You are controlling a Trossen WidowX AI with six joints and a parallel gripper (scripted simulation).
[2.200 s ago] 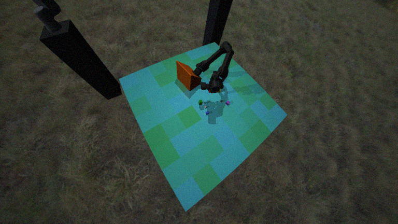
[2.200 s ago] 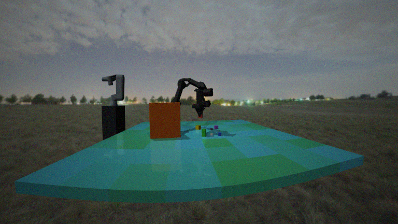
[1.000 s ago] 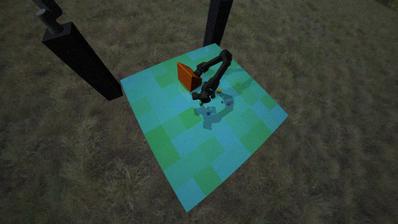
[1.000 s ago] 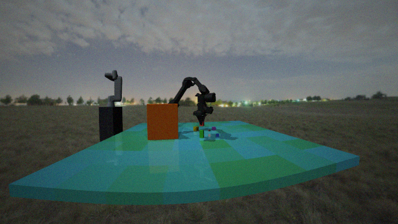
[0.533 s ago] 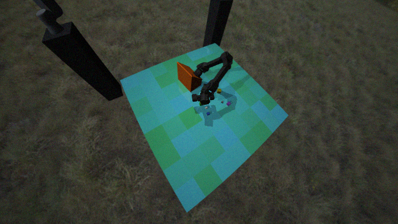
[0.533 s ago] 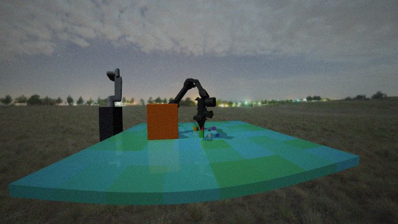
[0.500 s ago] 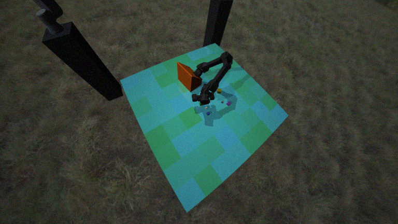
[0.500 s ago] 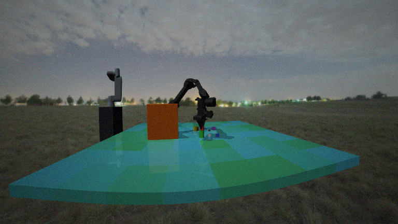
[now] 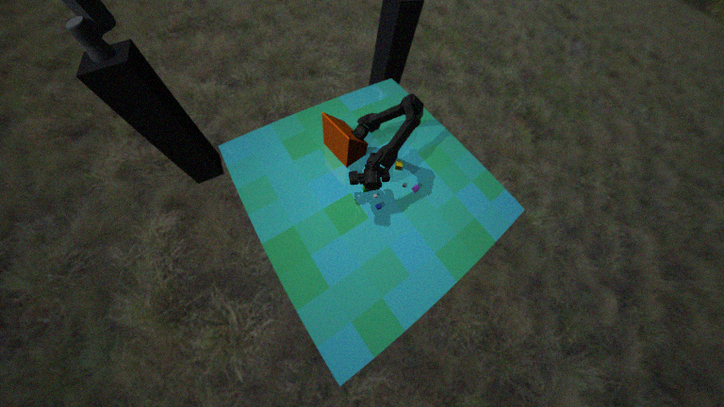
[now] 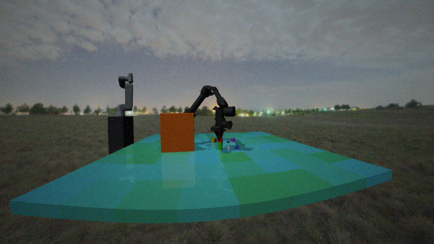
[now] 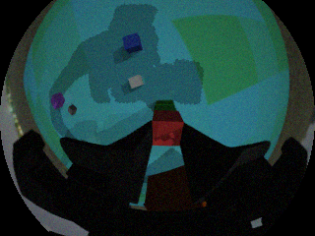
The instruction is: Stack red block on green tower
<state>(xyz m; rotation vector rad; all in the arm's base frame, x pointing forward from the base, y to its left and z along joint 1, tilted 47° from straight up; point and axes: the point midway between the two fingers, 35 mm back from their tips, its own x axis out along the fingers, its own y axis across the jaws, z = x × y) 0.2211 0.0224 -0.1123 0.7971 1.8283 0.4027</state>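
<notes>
Now: the red block right at my gripper tip. Also, from my gripper tip: yellow block: 4 cm behind, 24 cm to the left, 4 cm below; blue block: 11 cm ahead, 1 cm to the left, 5 cm below; small pale block: 6 cm ahead, 3 cm to the left, 5 cm below.
</notes>
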